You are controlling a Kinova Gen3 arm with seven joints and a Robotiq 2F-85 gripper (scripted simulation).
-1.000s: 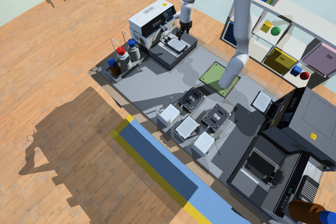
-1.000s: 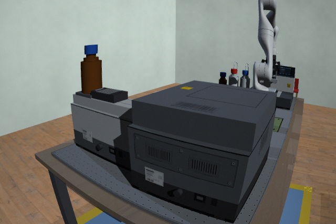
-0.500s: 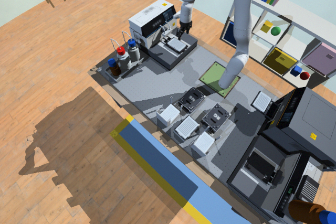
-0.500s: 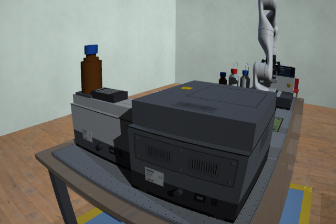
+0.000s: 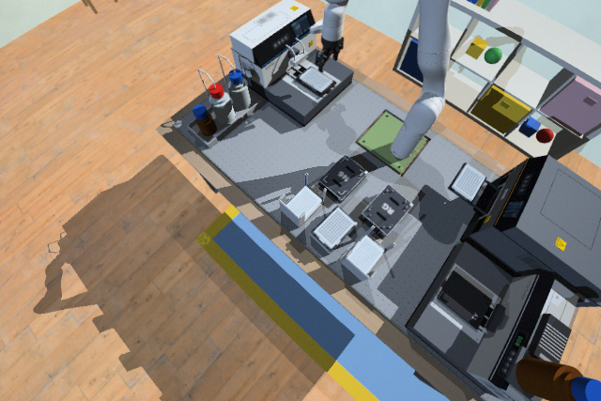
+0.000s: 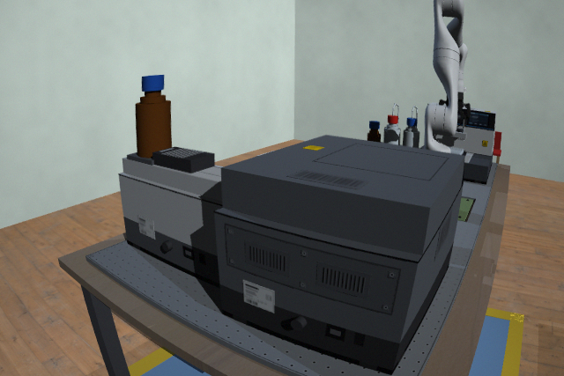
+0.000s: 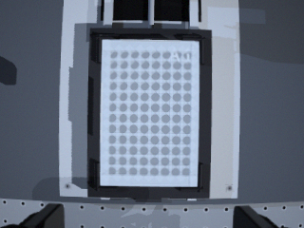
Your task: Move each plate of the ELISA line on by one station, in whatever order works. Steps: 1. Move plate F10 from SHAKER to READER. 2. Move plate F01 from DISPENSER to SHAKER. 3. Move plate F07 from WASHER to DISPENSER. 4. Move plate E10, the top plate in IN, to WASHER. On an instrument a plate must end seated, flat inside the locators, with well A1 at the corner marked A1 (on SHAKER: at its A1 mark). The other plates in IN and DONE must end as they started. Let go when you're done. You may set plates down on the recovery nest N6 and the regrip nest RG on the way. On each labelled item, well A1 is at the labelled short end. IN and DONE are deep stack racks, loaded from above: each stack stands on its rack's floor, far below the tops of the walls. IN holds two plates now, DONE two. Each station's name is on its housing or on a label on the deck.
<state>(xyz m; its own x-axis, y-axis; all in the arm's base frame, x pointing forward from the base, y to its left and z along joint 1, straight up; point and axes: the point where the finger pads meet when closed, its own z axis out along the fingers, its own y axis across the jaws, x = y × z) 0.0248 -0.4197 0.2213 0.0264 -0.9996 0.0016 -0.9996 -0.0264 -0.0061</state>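
My hand is 13 cm above the A1 mark, 11 cm to the left of it and 2 cm past it. Also, from my hand: washer (30 cm to the right, 12 cm below, 1 cm ahead); tall brown bottle (109 cm to the left, 45 cm ahead, 7 cm above).
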